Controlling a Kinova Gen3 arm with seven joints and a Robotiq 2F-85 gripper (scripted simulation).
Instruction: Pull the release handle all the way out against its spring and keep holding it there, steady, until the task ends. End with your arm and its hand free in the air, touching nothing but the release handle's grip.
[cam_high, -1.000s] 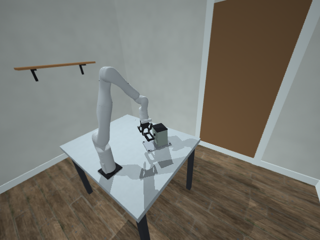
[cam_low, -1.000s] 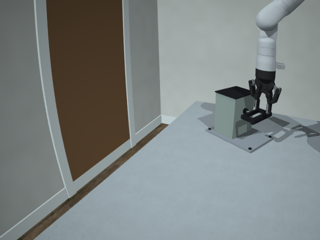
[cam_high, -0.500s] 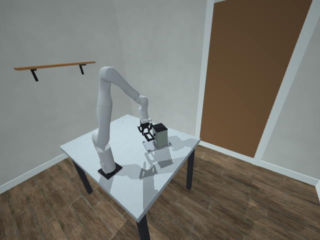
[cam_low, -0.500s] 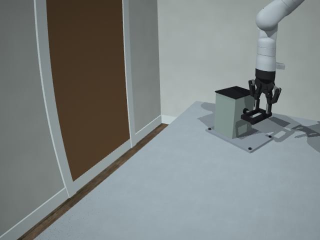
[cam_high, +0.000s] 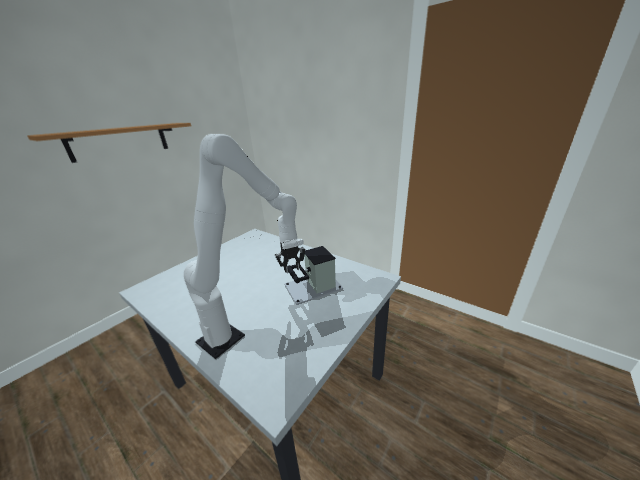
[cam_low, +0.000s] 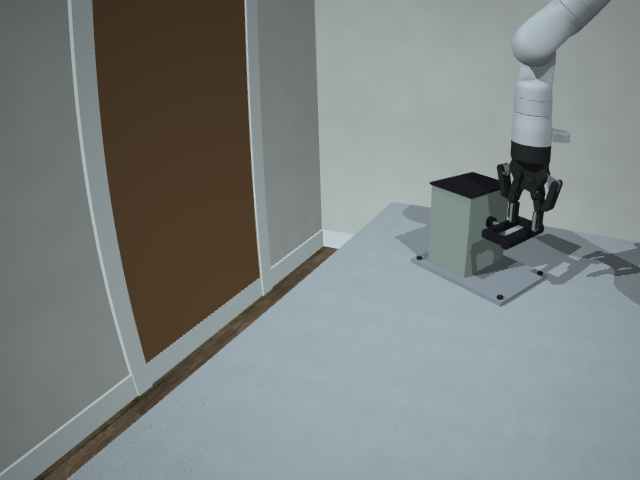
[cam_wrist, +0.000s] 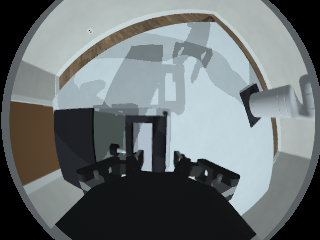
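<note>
Right now the grey bolted base plate is 90 mm ahead of my hand, 40 mm to the right of it and 130 mm below it.
</note>
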